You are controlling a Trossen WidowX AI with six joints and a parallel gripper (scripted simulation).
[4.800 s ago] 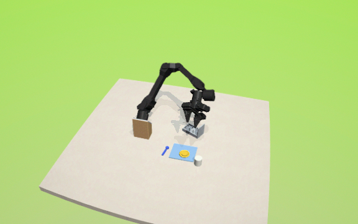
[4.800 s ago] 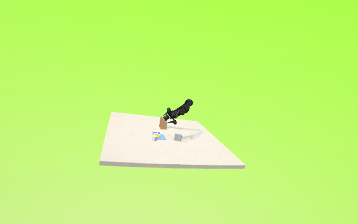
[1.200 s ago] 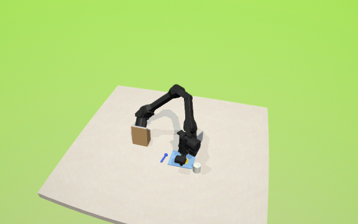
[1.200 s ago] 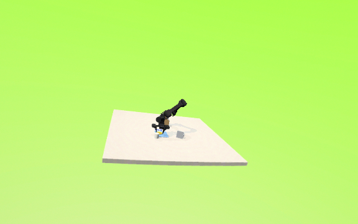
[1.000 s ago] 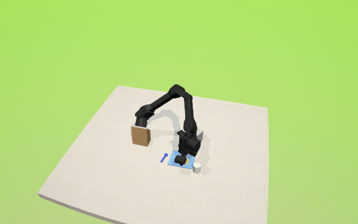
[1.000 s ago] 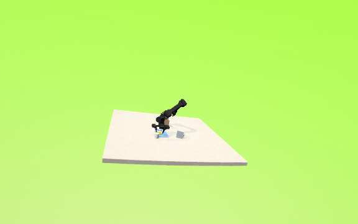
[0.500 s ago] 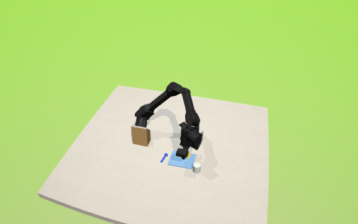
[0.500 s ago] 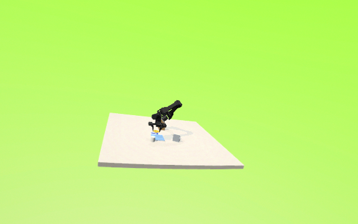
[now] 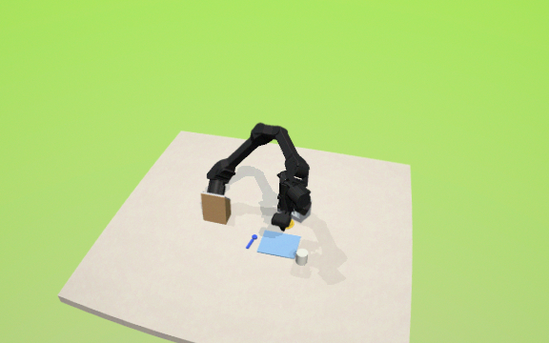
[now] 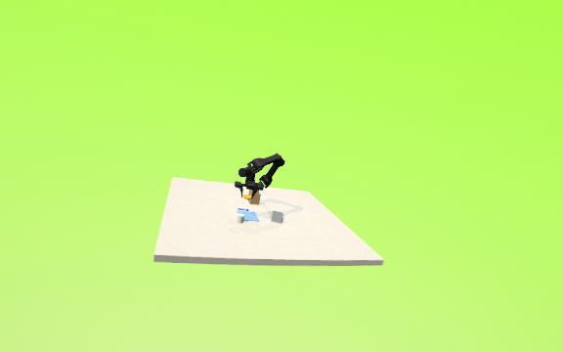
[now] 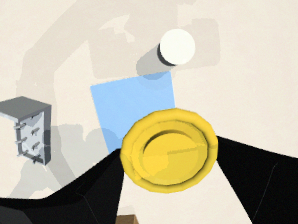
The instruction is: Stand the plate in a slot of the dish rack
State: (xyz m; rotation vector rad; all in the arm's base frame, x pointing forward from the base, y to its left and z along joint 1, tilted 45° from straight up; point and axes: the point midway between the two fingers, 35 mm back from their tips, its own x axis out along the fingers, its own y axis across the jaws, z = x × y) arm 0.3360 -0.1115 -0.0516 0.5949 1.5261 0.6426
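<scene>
Now: gripper tip 24 cm to the right of the grey dish rack, 12 cm above it and 2 cm past it. Round my gripper tip: white cup: 12 cm below, 8 cm ahead, 3 cm to the right; yellow plate: 1 cm above; blue spoon: 14 cm below, 14 cm behind, 2 cm to the left.
</scene>
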